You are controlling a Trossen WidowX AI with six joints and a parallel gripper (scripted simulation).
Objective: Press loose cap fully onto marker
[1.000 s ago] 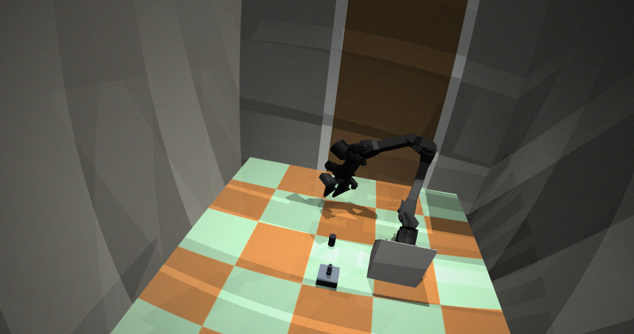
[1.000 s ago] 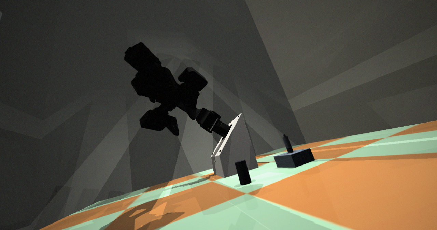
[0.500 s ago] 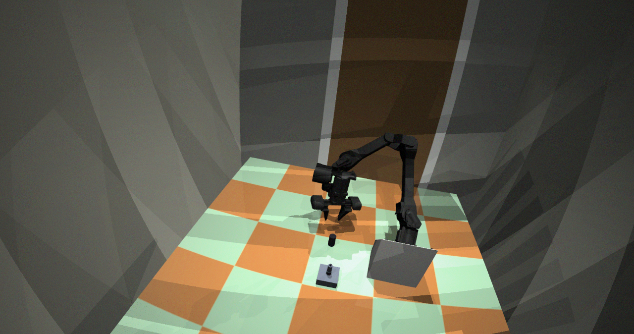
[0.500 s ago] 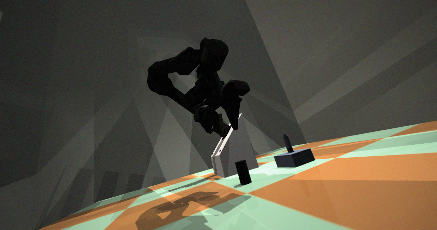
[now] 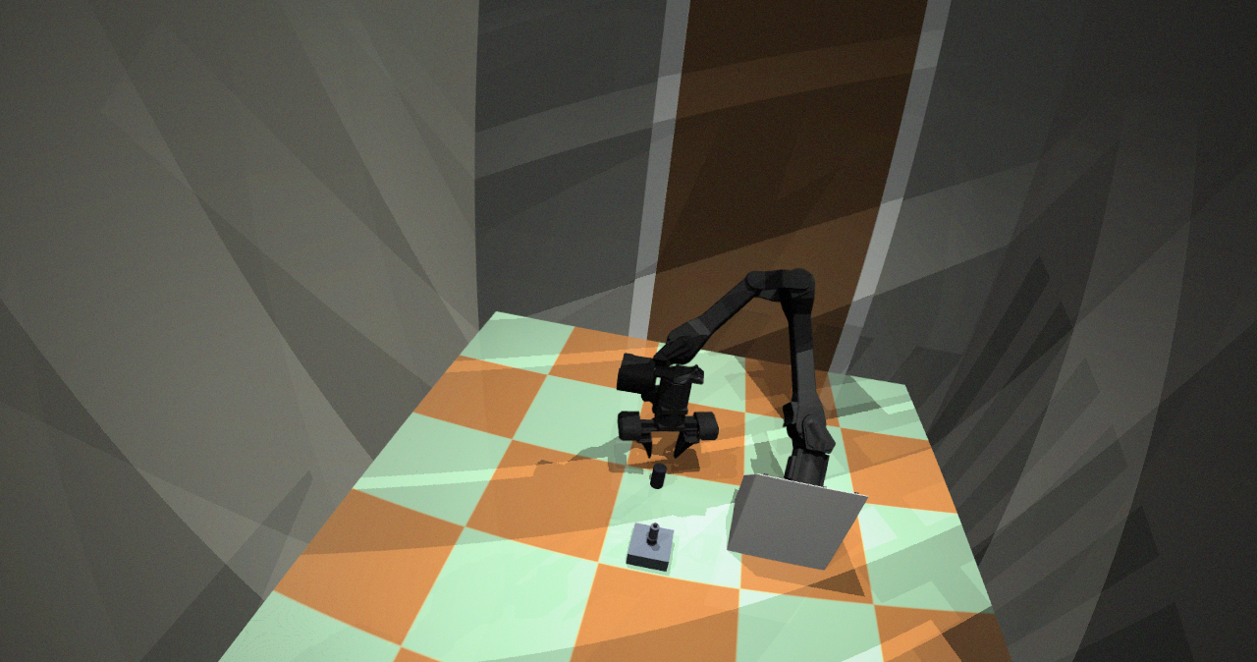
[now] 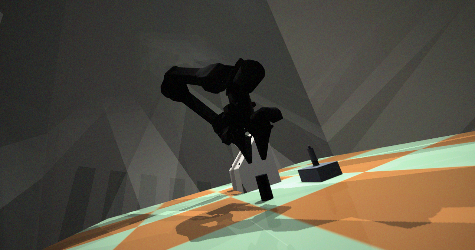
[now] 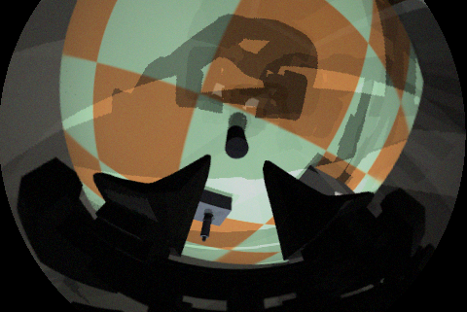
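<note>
My gripper tip is 6 cm above the black marker cap. From my gripper tip the other things lie so: holder block: 18 cm to the left, 7 cm below, 1 cm behind.
</note>
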